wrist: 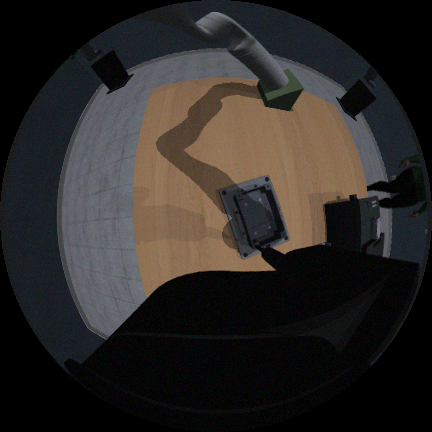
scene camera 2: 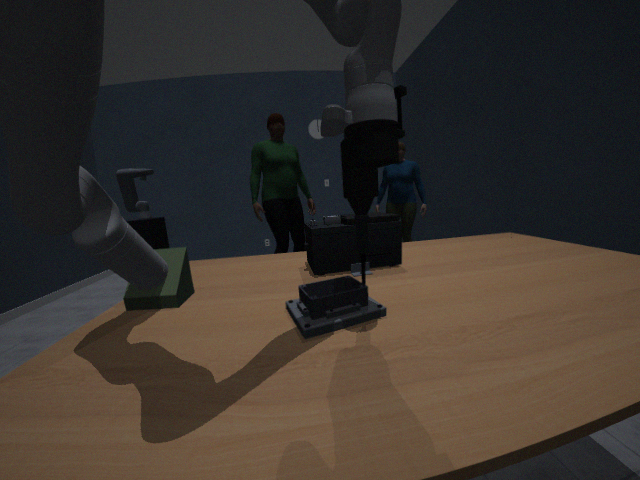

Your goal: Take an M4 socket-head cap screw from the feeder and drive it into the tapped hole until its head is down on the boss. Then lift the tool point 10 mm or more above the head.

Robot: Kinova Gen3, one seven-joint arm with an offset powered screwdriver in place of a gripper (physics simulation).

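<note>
My screwdriver (scene camera 2: 363,282) (wrist: 258,245) points down, its thin tip at the edge of the dark open box-shaped part on the grey base plate. This part (scene camera 2: 333,298) (wrist: 242,220) has raised walls and small features along its side. The grey base plate (scene camera 2: 321,327) (wrist: 229,194) lies flat on the table with holes at its corners. The tip's end is partly hidden behind the part in the scene view. Whether a screw is on the tip, and the tapped hole under it, are too small and dark to make out. The black feeder (scene camera 2: 330,251) (wrist: 344,225) stands behind the part.
A small pale bracket (scene camera 2: 360,272) stands in front of the feeder. The arm's base sits on a green block (scene camera 2: 181,279) (wrist: 280,100) at the table's left in the scene view. People in a green top (scene camera 2: 279,165) and a blue top (scene camera 2: 402,180) stand beyond the table.
</note>
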